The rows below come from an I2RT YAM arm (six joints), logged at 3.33 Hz.
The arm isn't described. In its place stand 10 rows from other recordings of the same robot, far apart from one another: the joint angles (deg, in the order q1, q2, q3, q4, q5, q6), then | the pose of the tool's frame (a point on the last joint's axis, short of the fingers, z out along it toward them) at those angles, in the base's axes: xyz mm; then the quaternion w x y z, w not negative.
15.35 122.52 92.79 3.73 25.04 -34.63 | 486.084 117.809 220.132 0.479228 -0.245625 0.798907 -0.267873
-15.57 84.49 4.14 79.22 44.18 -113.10 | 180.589 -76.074 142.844 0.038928 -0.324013 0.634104 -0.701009
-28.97 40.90 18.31 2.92 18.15 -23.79 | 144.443 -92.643 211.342 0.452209 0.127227 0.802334 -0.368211
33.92 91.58 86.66 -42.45 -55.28 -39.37 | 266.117 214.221 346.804 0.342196 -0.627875 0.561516 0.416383
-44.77 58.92 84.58 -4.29 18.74 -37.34 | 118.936 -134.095 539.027 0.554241 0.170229 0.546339 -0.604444
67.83 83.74 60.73 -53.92 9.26 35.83 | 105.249 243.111 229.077 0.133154 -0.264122 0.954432 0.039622
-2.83 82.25 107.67 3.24 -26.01 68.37 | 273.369 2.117 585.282 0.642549 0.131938 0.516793 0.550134
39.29 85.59 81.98 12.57 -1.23 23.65 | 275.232 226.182 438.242 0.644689 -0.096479 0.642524 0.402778
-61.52 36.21 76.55 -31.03 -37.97 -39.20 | 45.771 -38.437 490.296 0.621963 -0.124772 0.648587 -0.420629
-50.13 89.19 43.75 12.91 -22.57 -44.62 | 216.283 -237.632 187.538 0.445531 -0.052639 0.863428 -0.230703
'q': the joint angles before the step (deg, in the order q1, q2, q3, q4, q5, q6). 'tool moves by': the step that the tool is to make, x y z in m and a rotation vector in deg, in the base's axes. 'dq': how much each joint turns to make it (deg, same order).
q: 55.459 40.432 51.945 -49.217 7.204 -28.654
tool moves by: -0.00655 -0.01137 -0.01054 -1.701 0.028 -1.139
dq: -0.087 -3.340 -2.462 -2.283 1.410 -0.086
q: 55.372 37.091 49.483 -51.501 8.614 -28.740
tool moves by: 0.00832 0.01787 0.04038 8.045 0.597 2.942
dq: -0.001 5.966 8.588 3.419 -5.358 2.369
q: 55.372 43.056 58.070 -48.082 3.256 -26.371
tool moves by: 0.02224 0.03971 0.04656 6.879 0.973 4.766
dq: 0.086 11.953 12.497 4.571 -6.419 1.677
